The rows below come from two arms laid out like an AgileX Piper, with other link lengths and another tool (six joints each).
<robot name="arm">
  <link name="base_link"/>
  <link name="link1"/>
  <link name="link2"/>
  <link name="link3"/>
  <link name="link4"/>
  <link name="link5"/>
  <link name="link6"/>
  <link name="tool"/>
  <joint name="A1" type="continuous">
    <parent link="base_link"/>
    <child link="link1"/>
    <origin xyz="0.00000 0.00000 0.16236"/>
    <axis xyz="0 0 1"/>
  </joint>
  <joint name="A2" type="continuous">
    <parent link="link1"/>
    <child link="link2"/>
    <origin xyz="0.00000 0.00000 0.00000" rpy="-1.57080 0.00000 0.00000"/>
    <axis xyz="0 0 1"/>
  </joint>
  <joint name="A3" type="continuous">
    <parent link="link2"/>
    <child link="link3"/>
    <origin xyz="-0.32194 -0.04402 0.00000"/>
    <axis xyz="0 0 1"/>
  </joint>
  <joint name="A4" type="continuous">
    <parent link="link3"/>
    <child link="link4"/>
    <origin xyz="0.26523 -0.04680 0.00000" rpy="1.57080 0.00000 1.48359"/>
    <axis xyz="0 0 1"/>
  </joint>
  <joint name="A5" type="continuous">
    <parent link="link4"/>
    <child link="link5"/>
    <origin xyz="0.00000 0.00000 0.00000" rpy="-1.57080 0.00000 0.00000"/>
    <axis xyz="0 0 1"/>
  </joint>
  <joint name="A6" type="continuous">
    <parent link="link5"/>
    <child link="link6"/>
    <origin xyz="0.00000 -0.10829 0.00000" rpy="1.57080 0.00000 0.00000"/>
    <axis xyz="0 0 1"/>
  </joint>
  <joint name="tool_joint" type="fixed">
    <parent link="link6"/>
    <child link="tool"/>
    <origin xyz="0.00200 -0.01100 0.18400" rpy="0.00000 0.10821 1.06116"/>
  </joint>
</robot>
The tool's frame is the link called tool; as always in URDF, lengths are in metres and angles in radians. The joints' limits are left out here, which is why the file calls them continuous.
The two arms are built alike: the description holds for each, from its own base.
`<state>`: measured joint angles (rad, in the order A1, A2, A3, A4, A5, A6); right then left.
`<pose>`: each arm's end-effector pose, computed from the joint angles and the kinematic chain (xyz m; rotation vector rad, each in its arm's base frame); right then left.
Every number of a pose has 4 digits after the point. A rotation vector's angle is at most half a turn.
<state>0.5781 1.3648 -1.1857 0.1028 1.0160 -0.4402 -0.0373 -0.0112 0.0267 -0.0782 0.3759 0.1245</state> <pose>0.3100 0.2197 0.2252 0.0821 2.8785 0.5036 0.2204 -0.0275 0.1559 1.0474 1.7056 0.7744</pose>
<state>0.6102 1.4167 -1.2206 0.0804 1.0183 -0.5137 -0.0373 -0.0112 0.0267 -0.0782 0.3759 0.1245</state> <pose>0.3160 0.2323 0.2190 -0.0756 2.8858 0.4434 0.2204 -0.0275 0.1559 1.0474 1.7056 0.7744</pose>
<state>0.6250 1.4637 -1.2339 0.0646 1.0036 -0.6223 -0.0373 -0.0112 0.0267 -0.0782 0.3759 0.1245</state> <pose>0.3235 0.2404 0.2078 -0.2543 2.8790 0.3767 0.2204 -0.0275 0.1559 1.0474 1.7056 0.7744</pose>
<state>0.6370 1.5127 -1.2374 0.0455 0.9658 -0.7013 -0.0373 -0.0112 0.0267 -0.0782 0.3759 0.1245</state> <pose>0.3343 0.2487 0.1941 -0.3876 2.8589 0.3226 0.2204 -0.0275 0.1559 1.0474 1.7056 0.7744</pose>
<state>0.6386 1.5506 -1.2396 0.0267 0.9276 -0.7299 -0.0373 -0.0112 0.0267 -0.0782 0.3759 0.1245</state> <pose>0.3462 0.2528 0.1838 -0.4362 2.8411 0.2906 0.2204 -0.0275 0.1559 1.0474 1.7056 0.7744</pose>
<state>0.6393 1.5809 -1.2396 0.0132 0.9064 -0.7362 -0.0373 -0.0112 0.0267 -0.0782 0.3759 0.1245</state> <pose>0.3528 0.2542 0.1734 -0.4531 2.8424 0.2663 0.2204 -0.0275 0.1559 1.0474 1.7056 0.7744</pose>
